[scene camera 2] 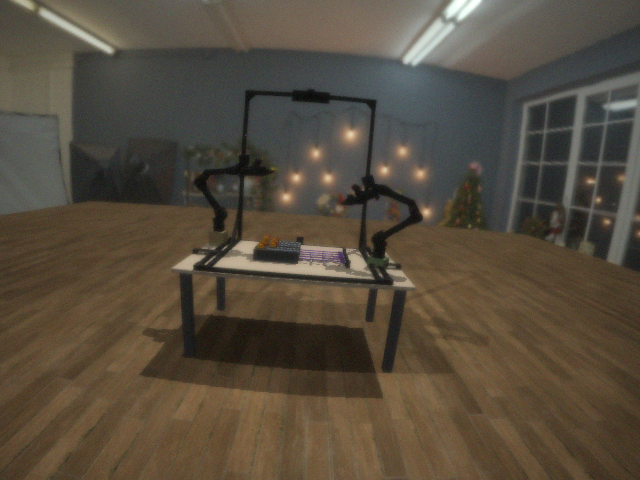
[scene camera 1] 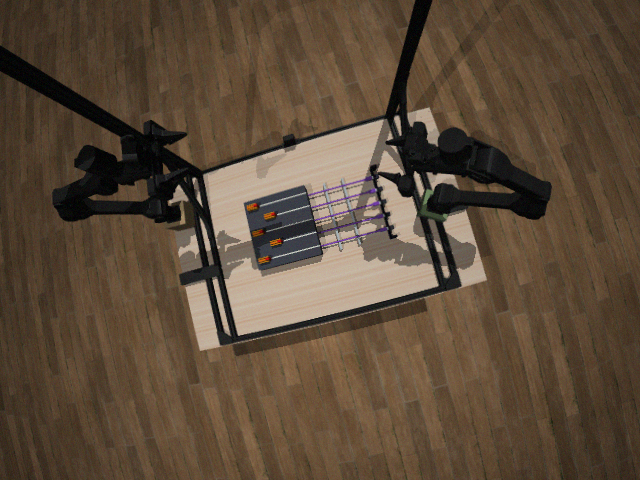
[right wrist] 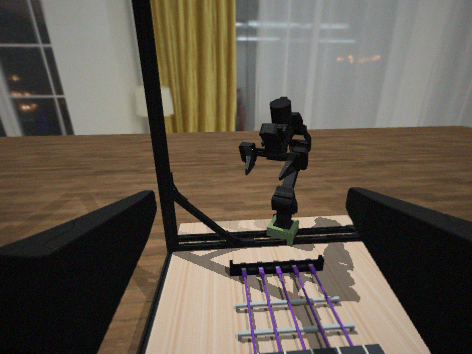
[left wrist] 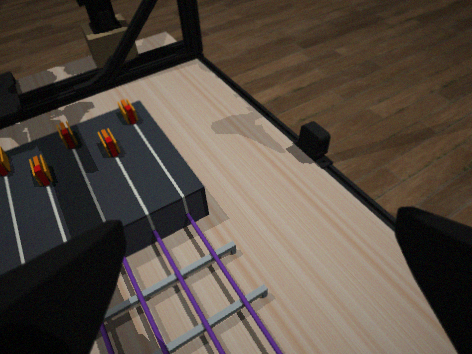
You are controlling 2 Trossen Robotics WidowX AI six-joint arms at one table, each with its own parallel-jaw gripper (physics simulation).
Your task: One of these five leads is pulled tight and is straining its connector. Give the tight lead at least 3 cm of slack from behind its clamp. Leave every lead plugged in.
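Places are measured from the left arm's base along level axes (x ahead, y left, z up), in centimetres.
Pixels of known places: left gripper, fingertip midpoint: (scene camera 2: 344,203) (scene camera 1: 381,157) (right wrist: 262,176) (left wrist: 259,226); right gripper, fingertip midpoint: (scene camera 2: 273,171) (scene camera 1: 187,150) (right wrist: 251,198); left arm's base, link origin: (scene camera 2: 378,257) (scene camera 1: 436,204) (right wrist: 283,223); right arm's base, link origin: (scene camera 2: 218,230) (scene camera 1: 173,214) (left wrist: 105,25).
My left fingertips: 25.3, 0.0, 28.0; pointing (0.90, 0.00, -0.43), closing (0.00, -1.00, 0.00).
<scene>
For each thing: its top centre in the pictures, then the offset to it from my left fingertips, as dx, dy, dz. "pt": a spot on its surface instead.
- dark block, surface spot: (left wrist: 150,185) pt +25.9, +13.6, -27.1
- black connector bar, surface spot: (right wrist: 234,267) (scene camera 1: 371,170) pt +1.8, -7.5, -30.2
- small black box, surface spot: (left wrist: 314,140) (scene camera 1: 292,140) pt +35.9, -11.6, -29.2
Five purple leads (scene camera 1: 356,182) (left wrist: 176,270) (right wrist: 291,310) run side by side from a dark block (scene camera 1: 292,219) (scene camera 2: 276,254) (left wrist: 150,185) to a black connector bar (scene camera 1: 373,168) (right wrist: 234,267). All look straight; I cannot tell which is tight. Orange-and-red clamps (scene camera 1: 251,206) (left wrist: 109,144) sit on the block, one at the end of each white line. My left gripper (scene camera 1: 383,158) (scene camera 2: 348,197) (left wrist: 259,226) (right wrist: 262,176) is open and empty, above the table near the bar's upper end in scene camera 1. My right gripper (scene camera 1: 186,152) (right wrist: 251,198) is open and empty, high beyond the block's clamp side.
Two grey rails (left wrist: 200,266) (right wrist: 320,301) cross the leads between block and bar. A black frame edges the table, with uprights beside both arms. A small black box (scene camera 1: 288,140) (left wrist: 314,140) stands on the frame's far edge.
</scene>
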